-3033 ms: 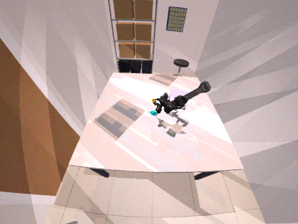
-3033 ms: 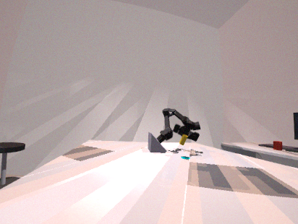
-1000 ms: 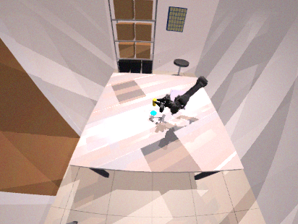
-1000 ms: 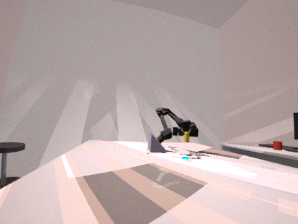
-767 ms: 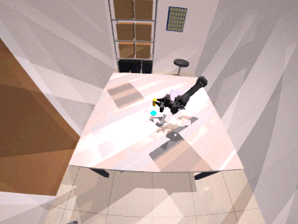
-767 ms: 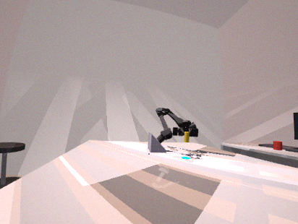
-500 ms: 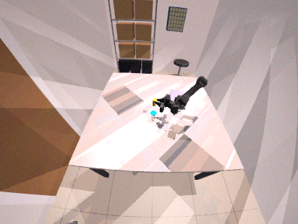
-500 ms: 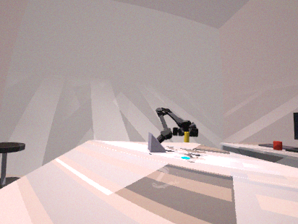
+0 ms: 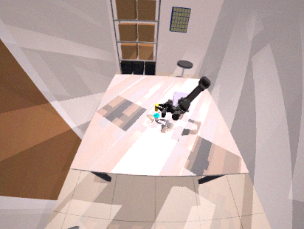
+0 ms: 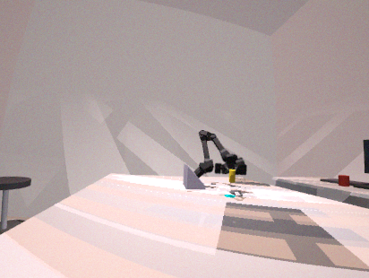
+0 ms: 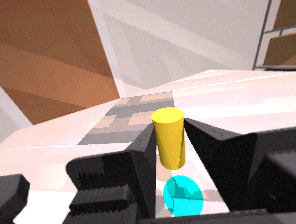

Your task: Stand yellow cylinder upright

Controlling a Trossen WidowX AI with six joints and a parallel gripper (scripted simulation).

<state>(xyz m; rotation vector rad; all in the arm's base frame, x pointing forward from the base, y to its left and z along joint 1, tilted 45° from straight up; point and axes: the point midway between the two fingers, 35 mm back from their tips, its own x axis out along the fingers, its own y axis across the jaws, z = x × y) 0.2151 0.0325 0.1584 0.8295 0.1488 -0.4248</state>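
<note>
The cyan circle is 13 cm below my gripper tip and 1 cm behind it. From my gripper tip the other things lie so: yellow tall cylinder (2 cm below).
</note>
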